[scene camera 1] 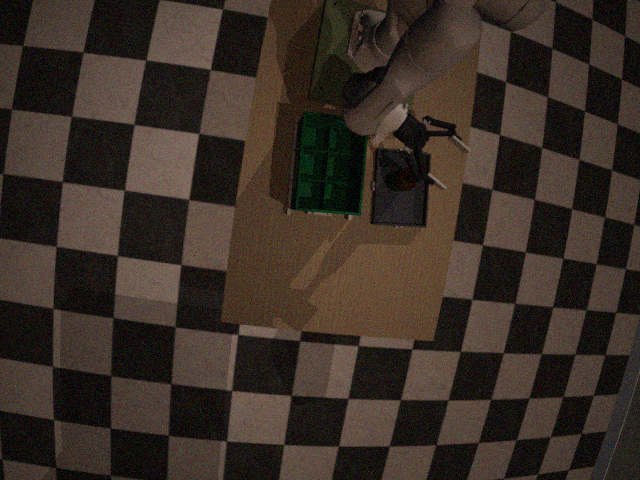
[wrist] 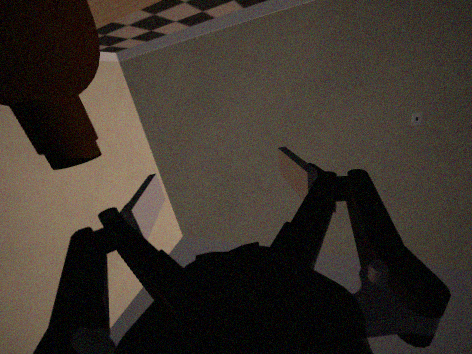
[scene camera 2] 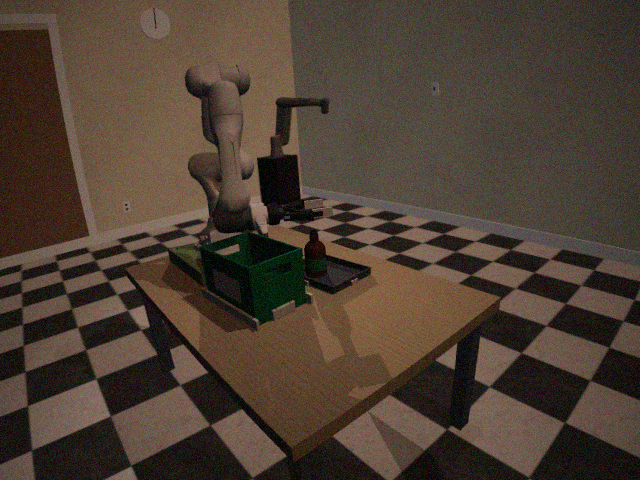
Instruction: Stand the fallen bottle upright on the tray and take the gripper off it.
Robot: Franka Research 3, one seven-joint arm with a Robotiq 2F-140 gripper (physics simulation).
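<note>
The brown bottle (scene camera 1: 400,179) (scene camera 2: 314,253) with a green label stands upright on the dark tray (scene camera 1: 400,209) (scene camera 2: 343,273). It is near the tray's crate-side edge in scene camera 2. In scene camera 1 a gripper finger partly covers it. In the wrist view the bottle (wrist: 47,55) shows at the top left, its neck pointing down in the picture, outside the space between the fingers. My gripper (scene camera 1: 456,169) (scene camera 2: 326,207) (wrist: 220,173) is open and empty. It points sideways and hangs higher than the bottle's top, apart from it in scene camera 2.
A green crate (scene camera 1: 362,178) (scene camera 2: 281,291) with compartments stands beside the tray on the wooden table (scene camera 1: 382,289) (scene camera 2: 413,310). A green sloped piece (scene camera 1: 326,67) (scene camera 2: 185,262) lies behind the crate, near the arm. A dark pedestal (scene camera 2: 279,178) with another arm stands in the background.
</note>
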